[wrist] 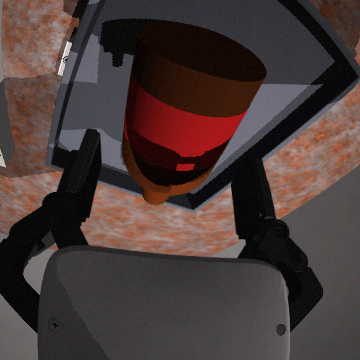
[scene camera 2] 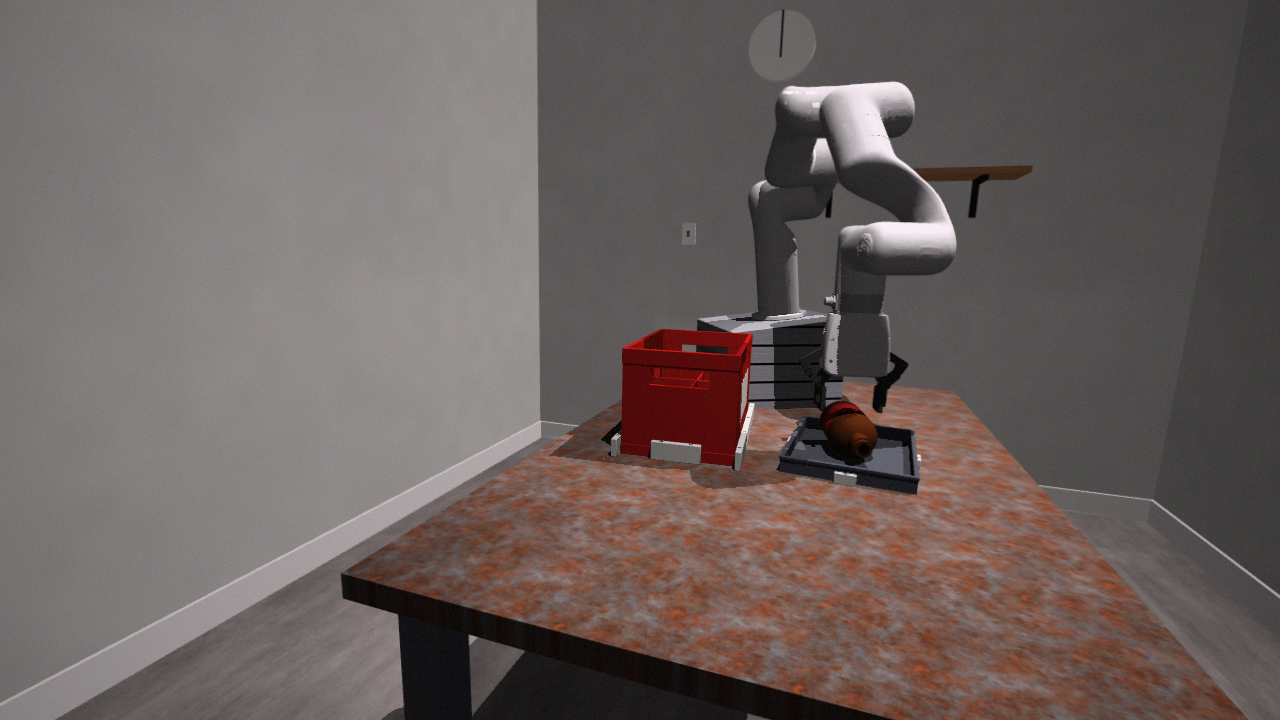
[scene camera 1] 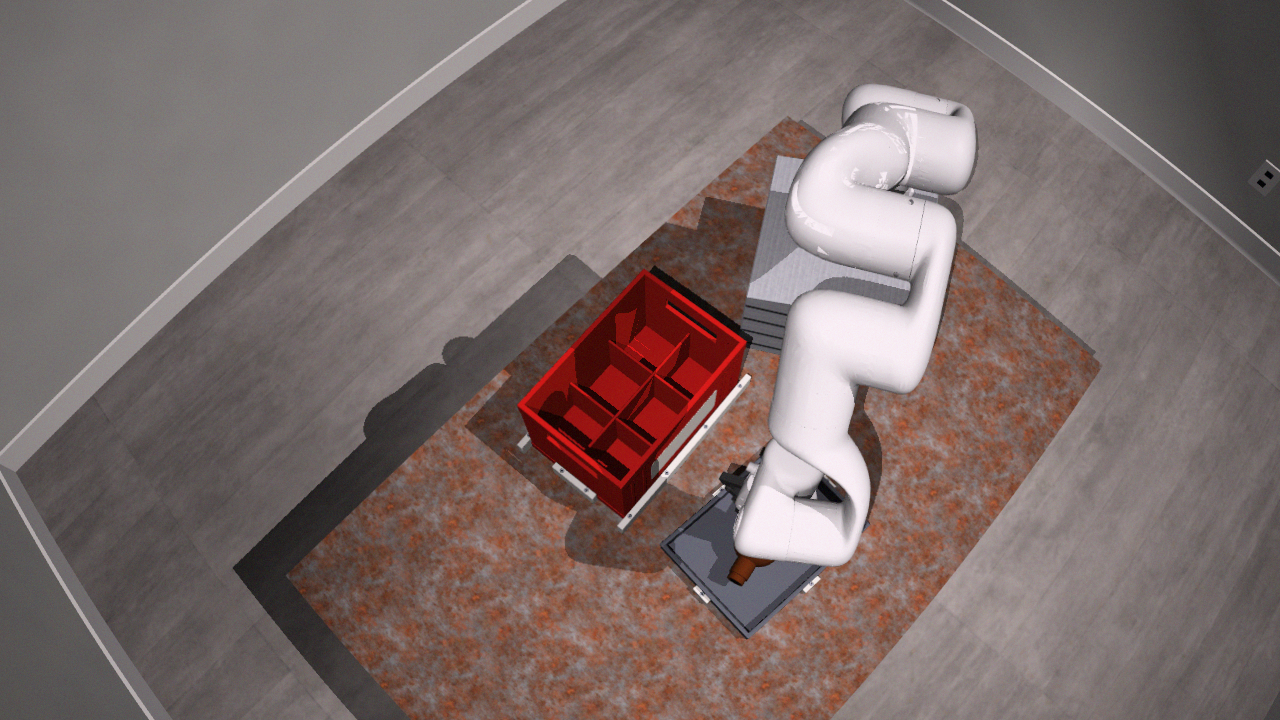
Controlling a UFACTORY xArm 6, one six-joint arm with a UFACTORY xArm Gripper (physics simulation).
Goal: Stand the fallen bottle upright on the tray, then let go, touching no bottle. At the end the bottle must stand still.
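The brown bottle with a red label lies on its side in the dark grey tray. In scene camera 2 its neck points toward the camera and its base lies toward the robot. My gripper is open and empty. It points down above the tray, its fingertips over the rear part of the bottle. In the wrist view the fingers stand to either side of the bottle, with a gap on each side. In scene camera 1 the arm hides the bottle's body and most of the gripper.
A red crate with divided compartments stands beside the tray, to its left in scene camera 2. A long white strip runs along the crate's tray side. The grey robot pedestal stands behind.
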